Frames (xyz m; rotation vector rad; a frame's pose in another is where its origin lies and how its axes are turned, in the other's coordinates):
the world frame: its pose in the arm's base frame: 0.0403 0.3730 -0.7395 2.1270 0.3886 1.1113
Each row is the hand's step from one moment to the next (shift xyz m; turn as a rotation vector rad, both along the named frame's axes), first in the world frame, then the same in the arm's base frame.
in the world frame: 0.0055 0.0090 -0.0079 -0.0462 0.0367 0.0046
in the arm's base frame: -0.0036 0.0001 0.0127 -0.0254 -0.0533 -0.0038
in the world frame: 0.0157 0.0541 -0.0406 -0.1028 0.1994 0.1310
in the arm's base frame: -0.0264 -0.0121 0.0631 0.0349 -0.2560 0.0267
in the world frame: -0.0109 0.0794 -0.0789 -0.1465 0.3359 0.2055
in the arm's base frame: -0.0743 -0.0277 0.0798 0.0623 -0.4101 0.0668
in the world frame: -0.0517 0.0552 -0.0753 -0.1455 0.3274 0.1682
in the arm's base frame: -0.0941 -0.0342 0.0370 0.0332 -0.3870 0.0760
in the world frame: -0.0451 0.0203 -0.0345 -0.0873 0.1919 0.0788
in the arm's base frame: -0.0554 -0.0238 0.0007 0.0023 -0.2192 0.0511
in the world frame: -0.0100 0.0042 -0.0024 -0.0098 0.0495 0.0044
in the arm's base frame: -0.0080 -0.0074 -0.0021 -0.0048 -0.0426 0.0270
